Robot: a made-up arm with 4 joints.
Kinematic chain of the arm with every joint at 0, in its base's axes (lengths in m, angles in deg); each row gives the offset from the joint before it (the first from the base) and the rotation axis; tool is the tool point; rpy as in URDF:
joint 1: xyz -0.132 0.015 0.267 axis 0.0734 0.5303 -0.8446
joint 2: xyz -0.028 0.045 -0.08 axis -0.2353 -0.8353 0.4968
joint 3: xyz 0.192 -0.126 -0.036 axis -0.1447 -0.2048 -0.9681
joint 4: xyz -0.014 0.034 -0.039 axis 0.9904 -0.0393 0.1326
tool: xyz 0.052 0.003 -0.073 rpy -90 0 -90
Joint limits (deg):
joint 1: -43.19..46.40
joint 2: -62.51..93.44
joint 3: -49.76..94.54
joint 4: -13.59..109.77
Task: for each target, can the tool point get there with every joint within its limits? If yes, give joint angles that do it. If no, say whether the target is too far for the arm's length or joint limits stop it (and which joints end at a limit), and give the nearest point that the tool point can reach.
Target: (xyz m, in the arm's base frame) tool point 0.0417 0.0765 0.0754
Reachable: yes | joints -32.81 -9.72 -32.39 26.96
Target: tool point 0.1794 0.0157 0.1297
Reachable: yes | joints -20.55 -4.87 62.26 64.56
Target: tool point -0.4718 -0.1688 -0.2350
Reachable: no: too far | nearest point -0.3419 -0.0866 -0.0664 | short by 0.228 m
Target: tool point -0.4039 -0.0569 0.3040
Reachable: no: joint limits stop it (at a limit: joint 1, joint 2, joint 3, joint 4) | nearest point -0.2090 0.1090 0.2794 | short by 0.257 m
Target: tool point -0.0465 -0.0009 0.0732
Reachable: yes | joints 19.46 -20.01 -24.05 99.07
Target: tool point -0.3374 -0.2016 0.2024
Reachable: no: joint limits stop it (at a limit: joint 1, joint 3, joint 4) | nearest point -0.2576 -0.1358 -0.0065 | short by 0.233 m
